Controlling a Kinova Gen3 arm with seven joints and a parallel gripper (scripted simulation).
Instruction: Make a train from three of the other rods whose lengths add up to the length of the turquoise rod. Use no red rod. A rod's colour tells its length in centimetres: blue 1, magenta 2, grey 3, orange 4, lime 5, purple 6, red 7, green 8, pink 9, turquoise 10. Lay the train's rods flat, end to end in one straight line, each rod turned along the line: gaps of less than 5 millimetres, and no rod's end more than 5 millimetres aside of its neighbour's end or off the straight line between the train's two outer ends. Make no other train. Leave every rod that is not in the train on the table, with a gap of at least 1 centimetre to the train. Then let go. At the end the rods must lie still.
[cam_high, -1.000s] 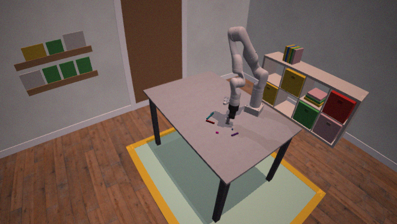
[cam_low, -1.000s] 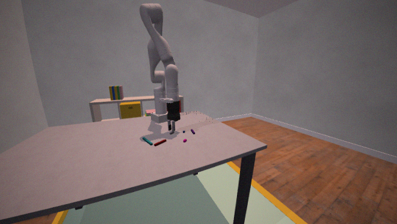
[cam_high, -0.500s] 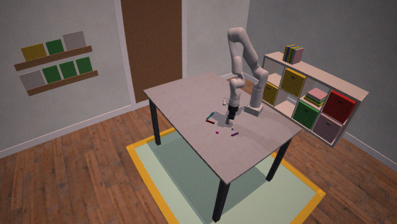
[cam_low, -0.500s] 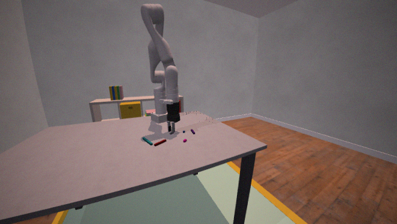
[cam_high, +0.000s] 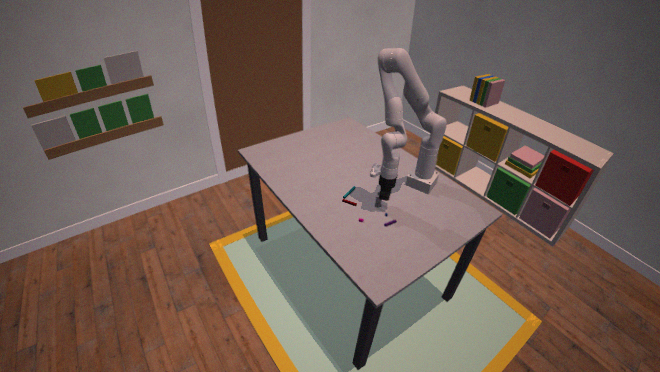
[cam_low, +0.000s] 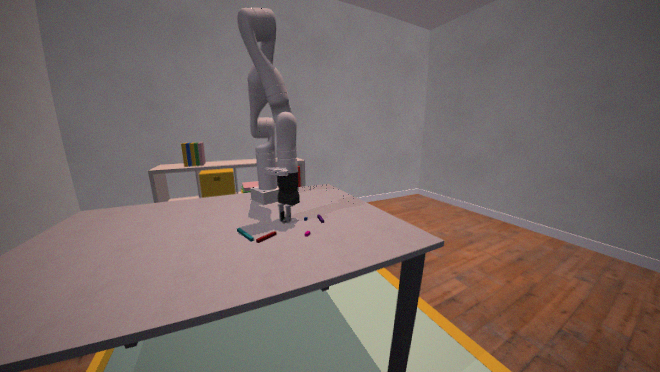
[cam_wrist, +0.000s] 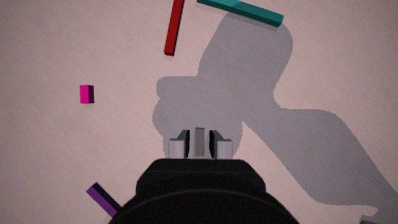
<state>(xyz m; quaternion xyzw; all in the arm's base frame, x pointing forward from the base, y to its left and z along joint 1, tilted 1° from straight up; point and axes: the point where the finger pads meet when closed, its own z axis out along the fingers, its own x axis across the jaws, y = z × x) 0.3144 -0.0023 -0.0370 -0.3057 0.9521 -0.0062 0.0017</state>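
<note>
Now: the grey rod 20 mm below my hand. The rest, counted from my hand: red rod: 100 mm ahead, 90 mm to the right, 20 mm below; then blue rod: 20 mm ahead, 70 mm to the left, 20 mm below; then purple rod: 40 mm ahead, 120 mm to the left, 20 mm below.
</note>
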